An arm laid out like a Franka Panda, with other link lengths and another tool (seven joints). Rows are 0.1 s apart.
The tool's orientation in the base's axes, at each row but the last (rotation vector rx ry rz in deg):
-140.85, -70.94, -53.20
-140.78, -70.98, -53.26
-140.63, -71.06, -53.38
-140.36, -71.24, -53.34
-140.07, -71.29, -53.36
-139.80, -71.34, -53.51
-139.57, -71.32, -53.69
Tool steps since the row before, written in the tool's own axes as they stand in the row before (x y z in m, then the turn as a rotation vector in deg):
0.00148, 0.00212, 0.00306, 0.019, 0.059, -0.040
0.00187, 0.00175, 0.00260, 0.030, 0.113, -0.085
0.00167, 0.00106, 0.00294, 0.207, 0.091, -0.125
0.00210, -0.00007, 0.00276, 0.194, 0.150, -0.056
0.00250, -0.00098, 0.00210, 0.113, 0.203, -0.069
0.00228, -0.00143, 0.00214, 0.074, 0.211, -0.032
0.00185, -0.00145, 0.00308, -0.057, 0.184, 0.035
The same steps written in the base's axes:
0.00365, 0.00107, -0.00127, 0.037, -0.043, 0.047
0.00333, 0.00133, -0.00069, 0.065, -0.090, 0.092
0.00284, 0.00179, -0.00112, 0.108, 0.017, 0.234
0.00205, 0.00268, -0.00079, 0.179, 0.006, 0.177
0.00121, 0.00319, -0.00008, 0.180, -0.084, 0.139
0.00077, 0.00334, -0.00027, 0.185, -0.096, 0.086
0.00097, 0.00354, -0.00125, 0.137, -0.130, -0.051

